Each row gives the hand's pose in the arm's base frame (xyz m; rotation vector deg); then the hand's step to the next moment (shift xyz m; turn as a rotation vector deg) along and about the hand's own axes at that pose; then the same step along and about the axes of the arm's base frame.
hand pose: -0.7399 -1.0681 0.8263 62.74 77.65 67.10
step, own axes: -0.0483 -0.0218 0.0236 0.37 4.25 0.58
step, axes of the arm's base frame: 0.0275 -0.0483 -0.0167 0.65 0.94 4.15
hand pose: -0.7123 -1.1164 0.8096 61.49 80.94 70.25
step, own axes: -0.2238 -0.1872 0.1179 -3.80 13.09 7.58
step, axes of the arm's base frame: 0.1477 -0.2213 -0.1681 8.53 -1.00 13.02
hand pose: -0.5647 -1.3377 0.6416 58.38 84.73 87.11
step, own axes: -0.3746 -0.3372 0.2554 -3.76 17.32 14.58
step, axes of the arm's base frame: 0.3781 -0.2365 -0.3469 15.00 1.60 17.29
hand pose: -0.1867 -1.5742 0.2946 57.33 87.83 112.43
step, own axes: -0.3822 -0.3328 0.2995 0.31 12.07 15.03
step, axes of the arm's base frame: 0.4457 0.0024 -0.3845 12.35 6.30 13.40
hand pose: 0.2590 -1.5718 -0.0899 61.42 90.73 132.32
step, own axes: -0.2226 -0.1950 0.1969 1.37 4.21 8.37
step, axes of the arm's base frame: 0.2346 0.1260 -0.2354 5.33 5.18 5.87
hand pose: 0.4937 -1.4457 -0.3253 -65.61 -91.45 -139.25
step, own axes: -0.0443 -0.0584 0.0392 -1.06 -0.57 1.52
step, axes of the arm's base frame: 0.0318 0.0433 -0.0634 1.41 1.11 -0.74
